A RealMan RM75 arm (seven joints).
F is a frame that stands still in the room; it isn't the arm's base.
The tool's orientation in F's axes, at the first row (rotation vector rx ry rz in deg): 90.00 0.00 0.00
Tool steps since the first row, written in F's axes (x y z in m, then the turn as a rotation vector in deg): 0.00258 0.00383 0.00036 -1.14 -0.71 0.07; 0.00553 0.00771 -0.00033 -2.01 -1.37 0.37; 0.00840 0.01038 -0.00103 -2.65 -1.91 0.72; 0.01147 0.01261 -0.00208 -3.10 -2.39 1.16; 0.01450 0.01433 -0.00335 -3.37 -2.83 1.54; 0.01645 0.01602 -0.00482 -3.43 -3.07 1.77; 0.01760 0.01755 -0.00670 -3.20 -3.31 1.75; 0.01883 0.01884 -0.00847 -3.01 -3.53 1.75; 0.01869 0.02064 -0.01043 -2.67 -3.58 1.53; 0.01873 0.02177 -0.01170 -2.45 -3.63 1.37
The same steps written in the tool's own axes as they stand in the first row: 0.00258 0.00036 -0.00383 -1.14 0.07 0.71; 0.00553 -0.00033 -0.00771 -2.01 0.37 1.37; 0.00840 -0.00103 -0.01038 -2.65 0.72 1.91; 0.01147 -0.00208 -0.01261 -3.10 1.16 2.39; 0.01450 -0.00335 -0.01433 -3.37 1.54 2.83; 0.01645 -0.00482 -0.01602 -3.43 1.77 3.07; 0.01760 -0.00670 -0.01755 -3.20 1.75 3.31; 0.01883 -0.00847 -0.01884 -3.01 1.75 3.53; 0.01869 -0.01043 -0.02064 -2.67 1.53 3.58; 0.01873 -0.01170 -0.02177 -2.45 1.37 3.63
